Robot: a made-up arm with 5 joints.
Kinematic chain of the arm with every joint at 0, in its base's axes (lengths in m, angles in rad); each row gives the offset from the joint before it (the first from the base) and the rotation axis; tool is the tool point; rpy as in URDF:
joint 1: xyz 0.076 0 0.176 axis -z
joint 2: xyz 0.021 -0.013 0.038 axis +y
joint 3: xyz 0.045 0 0.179 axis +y
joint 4: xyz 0.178 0 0.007 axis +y
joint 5: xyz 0.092 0.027 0 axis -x
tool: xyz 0 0 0 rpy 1.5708 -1.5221 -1.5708
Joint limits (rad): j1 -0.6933..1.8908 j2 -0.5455..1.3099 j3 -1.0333..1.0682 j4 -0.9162..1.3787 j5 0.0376..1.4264
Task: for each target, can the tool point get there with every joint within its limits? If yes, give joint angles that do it. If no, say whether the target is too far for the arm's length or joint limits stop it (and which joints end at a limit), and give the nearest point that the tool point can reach.
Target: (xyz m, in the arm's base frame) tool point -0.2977 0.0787 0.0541
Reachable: no: joint limits stop it (at a limit: joint 1, joint 2, joint 3) | nearest point 0.0596 0.0046 0.0787 | short by 0.366 m
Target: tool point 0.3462 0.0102 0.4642
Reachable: yes | joints 0.0141 -0.2507 -0.1775 0.5886 0.7469
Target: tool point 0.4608 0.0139 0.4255
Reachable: yes | joints 0.0003 0.3968 -0.7894 0.5096 0.7744
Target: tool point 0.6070 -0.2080 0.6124
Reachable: no: too far | nearest point 0.4363 -0.1411 0.4794 | short by 0.227 m
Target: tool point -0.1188 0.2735 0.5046
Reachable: no: joint limits stop it (at a limit: joint 2, joint 3, joint 4) | nearest point 0.0086 0.0946 0.6237 | short by 0.250 m
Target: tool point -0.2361 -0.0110 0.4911
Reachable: no: joint limits stop it (at a limit: joint 2, joint 3, joint 4) | nearest point -0.0400 -0.0041 0.6237 | short by 0.237 m
